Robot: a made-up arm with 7 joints.
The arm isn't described. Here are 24 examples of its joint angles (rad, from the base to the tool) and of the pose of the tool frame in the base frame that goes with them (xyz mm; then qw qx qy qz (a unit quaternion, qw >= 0)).
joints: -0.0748 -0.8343 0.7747 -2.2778 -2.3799 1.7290 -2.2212
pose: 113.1 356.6 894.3 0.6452 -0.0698 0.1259 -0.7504
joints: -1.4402 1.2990 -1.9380 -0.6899 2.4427 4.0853 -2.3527
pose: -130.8 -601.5 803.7 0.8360 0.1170 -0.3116 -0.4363
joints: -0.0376 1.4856 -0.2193 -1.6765 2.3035 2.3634 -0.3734
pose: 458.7 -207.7 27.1 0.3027 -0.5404 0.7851 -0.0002
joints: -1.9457 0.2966 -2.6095 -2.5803 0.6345 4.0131 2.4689
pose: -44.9 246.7 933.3 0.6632 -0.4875 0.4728 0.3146
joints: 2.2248 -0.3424 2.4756 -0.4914 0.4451 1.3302 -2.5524
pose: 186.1 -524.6 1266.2 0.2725 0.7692 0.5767 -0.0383
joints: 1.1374 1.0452 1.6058 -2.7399 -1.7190 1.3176 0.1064
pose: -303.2 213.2 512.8 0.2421 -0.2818 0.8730 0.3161
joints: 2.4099 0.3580 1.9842 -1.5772 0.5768 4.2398 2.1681
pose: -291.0 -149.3 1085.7 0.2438 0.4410 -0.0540 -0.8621
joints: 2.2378 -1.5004 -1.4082 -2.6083 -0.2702 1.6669 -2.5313
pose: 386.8 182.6 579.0 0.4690 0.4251 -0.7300 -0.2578
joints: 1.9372 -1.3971 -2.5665 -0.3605 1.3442 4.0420 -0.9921
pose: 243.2 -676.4 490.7 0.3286 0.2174 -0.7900 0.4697
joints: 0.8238 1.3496 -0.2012 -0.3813 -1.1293 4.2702 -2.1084
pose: 450.0 536.1 549.0 0.5426 -0.5709 0.3150 0.5296
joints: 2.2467 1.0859 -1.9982 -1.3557 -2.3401 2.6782 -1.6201
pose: 125.4 631.7 859.6 0.7816 -0.3270 0.0201 -0.5308
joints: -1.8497 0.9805 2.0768 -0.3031 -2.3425 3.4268 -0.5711
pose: 0.0 -527.8 1070.3 0.9027 0.3045 -0.0081 0.3040
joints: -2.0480 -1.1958 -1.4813 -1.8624 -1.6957 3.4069 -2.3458
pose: -195.1 483.6 817.6 0.0899 0.6229 -0.0997 -0.7707
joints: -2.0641 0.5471 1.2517 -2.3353 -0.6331 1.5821 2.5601
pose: 310.0 -430.8 580.9 0.3185 0.1228 -0.9154 -0.2134
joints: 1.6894 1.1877 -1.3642 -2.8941 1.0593 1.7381 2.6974
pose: 296.2 78.0 471.1 0.2932 -0.2613 -0.9130 0.1102
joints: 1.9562 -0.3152 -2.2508 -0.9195 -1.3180 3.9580 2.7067
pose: 330.4 -171.2 1124.3 0.6568 -0.4148 0.1377 -0.6145
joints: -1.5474 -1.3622 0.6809 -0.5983 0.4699 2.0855 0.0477
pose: 117.3 855.1 904.6 0.4571 0.4729 0.2276 0.7181
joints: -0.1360 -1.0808 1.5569 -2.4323 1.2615 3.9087 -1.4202
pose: -216.1 371.8 756.1 0.3174 0.2983 0.4601 0.7737
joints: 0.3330 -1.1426 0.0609 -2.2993 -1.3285 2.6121 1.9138
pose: -97.1 122.0 1040.6 0.2161 -0.5510 0.2552 -0.7646
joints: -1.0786 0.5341 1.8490 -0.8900 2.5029 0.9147 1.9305
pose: 443.5 -109.2 1312.2 0.3367 -0.4350 -0.4569 0.6990
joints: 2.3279 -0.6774 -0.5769 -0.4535 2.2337 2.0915 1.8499
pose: 417.0 -148.0 1322.1 0.2420 -0.0588 -0.4279 0.8688
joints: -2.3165 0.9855 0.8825 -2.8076 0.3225 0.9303 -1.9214
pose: 78.2 -222.4 409.0 0.8533 -0.1630 -0.2500 -0.4276
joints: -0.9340 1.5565 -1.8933 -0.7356 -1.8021 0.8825 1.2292
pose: 270.7 -859.8 702.2 0.8655 -0.4552 0.1650 -0.1288
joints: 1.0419 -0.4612 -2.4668 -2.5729 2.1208 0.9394 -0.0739
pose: 117.3 -462.6 499.7 0.9176 0.0529 0.2892 -0.2674
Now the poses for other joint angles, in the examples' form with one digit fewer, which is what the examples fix.
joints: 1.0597 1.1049 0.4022 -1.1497 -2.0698 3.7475 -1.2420
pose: 118 669 523 0.066 -0.609 0.614 0.499
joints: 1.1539 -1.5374 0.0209 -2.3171 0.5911 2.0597 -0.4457
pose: -70 -221 1040 0.461 -0.501 -0.587 -0.438
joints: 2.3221 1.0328 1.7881 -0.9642 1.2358 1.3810 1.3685
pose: -743 143 1009 0.626 -0.084 0.444 -0.636
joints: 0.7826 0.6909 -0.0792 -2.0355 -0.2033 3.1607 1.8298
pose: 509 491 571 0.190 -0.880 0.422 -0.104
